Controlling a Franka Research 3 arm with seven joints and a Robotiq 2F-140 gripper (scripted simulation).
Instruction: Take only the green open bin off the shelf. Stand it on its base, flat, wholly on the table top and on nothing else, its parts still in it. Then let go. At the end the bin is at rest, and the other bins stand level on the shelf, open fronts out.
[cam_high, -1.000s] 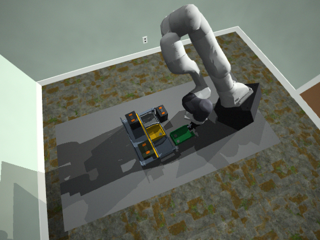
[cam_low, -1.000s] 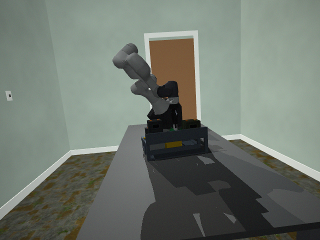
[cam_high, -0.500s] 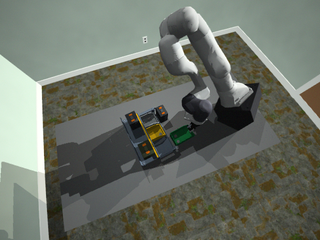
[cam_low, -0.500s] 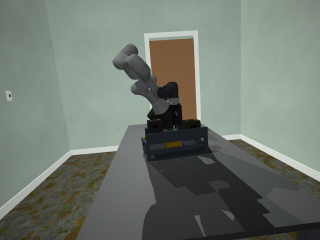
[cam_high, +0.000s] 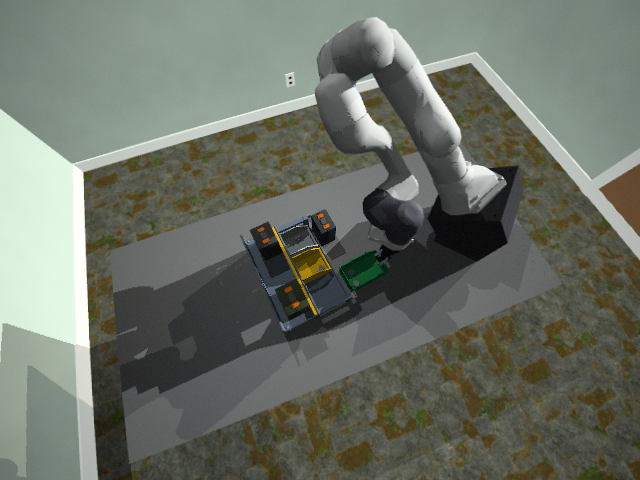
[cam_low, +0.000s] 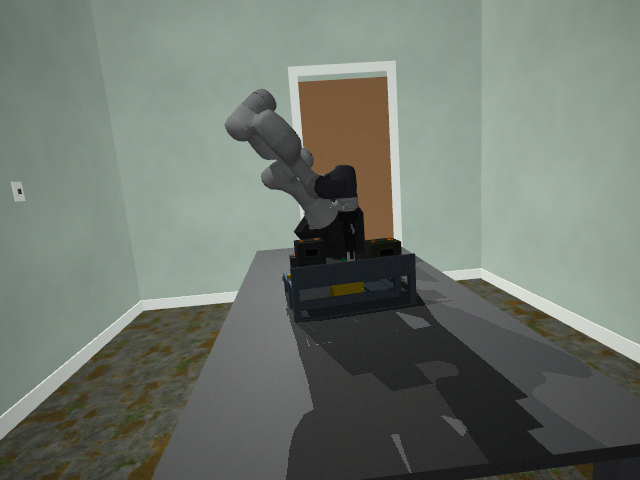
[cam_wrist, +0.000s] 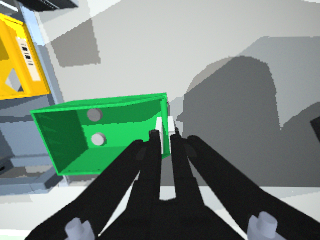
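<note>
The green open bin lies 80 mm ahead of my hand, 20 mm below it and 10 mm to the right of it. From my hand the other things lie so: yellow rail (320 mm ahead, 140 mm to the right, 50 mm above); then yellow bin (270 mm ahead, 140 mm to the right, 20 mm below).
</note>
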